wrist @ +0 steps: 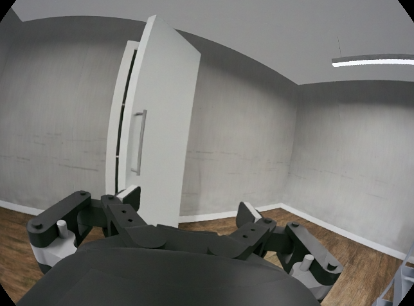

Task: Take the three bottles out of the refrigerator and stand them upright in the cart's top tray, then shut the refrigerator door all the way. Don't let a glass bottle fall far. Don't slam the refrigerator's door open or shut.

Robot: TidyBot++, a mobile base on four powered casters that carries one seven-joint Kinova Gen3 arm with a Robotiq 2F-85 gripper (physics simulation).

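The white refrigerator door [167, 110] stands ajar near the middle left of the wrist view, with its grey vertical handle [142, 142] on it. Behind it at the left, a narrow part of the refrigerator body [114, 145] shows, with a dark gap between body and door. The inside is hidden, and the three bottles do not show. My gripper [188, 205] is open with nothing between its fingers, and the door and handle stand beyond it. A grey-blue frame at the bottom right edge may be part of the cart [403, 282]; its top tray does not show.
Grey walls [240, 135] stand behind and beside the refrigerator and meet in a corner at the right. A white baseboard [340, 233] runs along the wood floor [362, 267]. A long ceiling lamp [375, 63] hangs at the upper right.
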